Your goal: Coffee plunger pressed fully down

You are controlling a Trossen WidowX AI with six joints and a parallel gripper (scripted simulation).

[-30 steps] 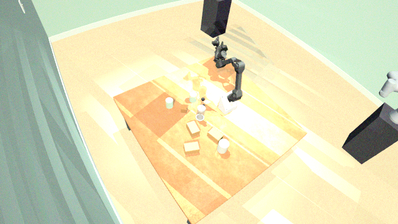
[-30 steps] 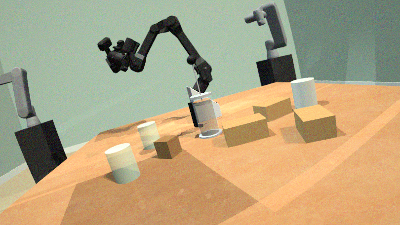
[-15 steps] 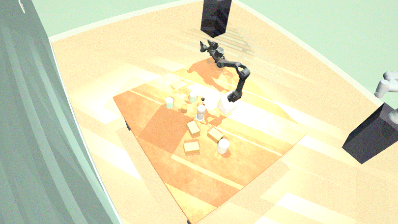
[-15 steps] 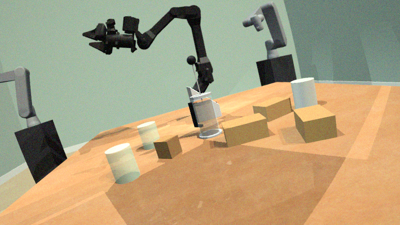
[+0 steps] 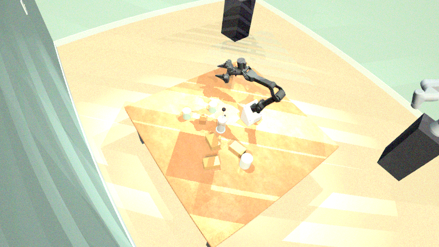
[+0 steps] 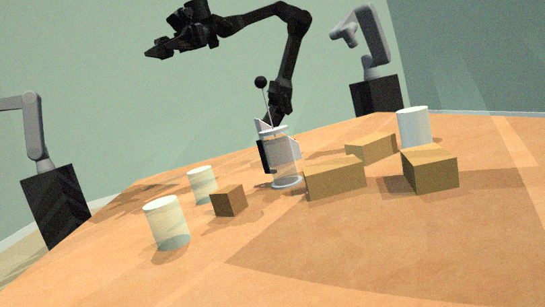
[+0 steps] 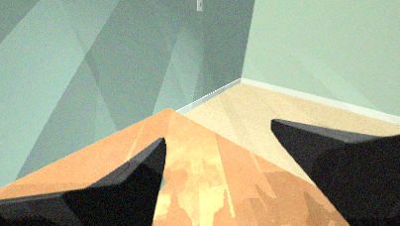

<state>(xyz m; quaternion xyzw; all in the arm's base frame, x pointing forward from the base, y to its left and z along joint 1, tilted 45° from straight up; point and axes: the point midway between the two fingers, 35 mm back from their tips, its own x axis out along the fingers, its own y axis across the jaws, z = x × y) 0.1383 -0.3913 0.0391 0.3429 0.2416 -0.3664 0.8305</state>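
Right now my gripper tip is 28 cm above the coffee press, 21 cm to the right of it and 9 cm short of it. Round my gripper tip: brown cube: 37 cm below, 17 cm ahead, 7 cm to the left.
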